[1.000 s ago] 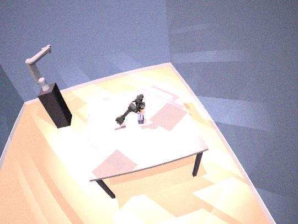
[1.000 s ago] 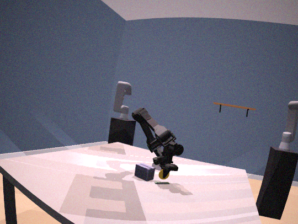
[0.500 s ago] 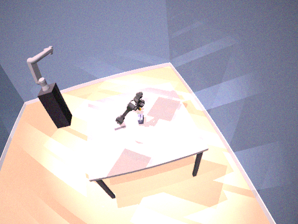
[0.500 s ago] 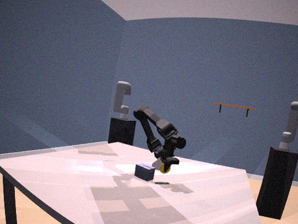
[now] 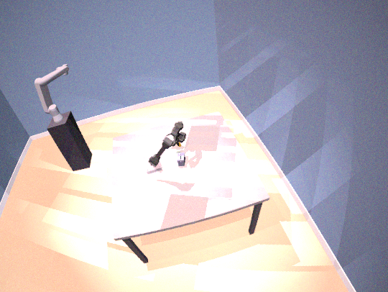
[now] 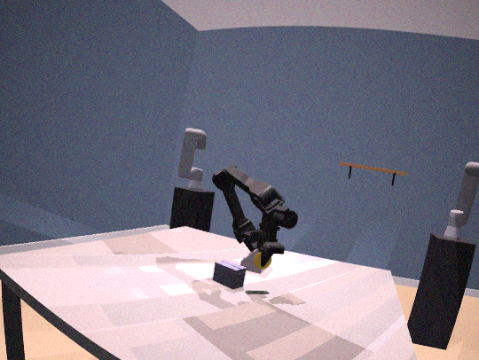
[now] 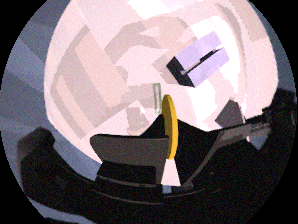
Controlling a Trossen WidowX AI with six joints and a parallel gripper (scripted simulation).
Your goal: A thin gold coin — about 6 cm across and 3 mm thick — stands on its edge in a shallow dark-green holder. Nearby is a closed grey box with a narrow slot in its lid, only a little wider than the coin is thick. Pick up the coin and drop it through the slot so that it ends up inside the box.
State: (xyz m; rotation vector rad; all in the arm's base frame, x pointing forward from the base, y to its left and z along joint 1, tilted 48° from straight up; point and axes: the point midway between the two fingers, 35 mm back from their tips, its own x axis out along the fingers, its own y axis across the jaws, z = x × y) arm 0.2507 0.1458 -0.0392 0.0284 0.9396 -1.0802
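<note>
Right now the gold coin is 20 mm above my gripper tip.
</note>
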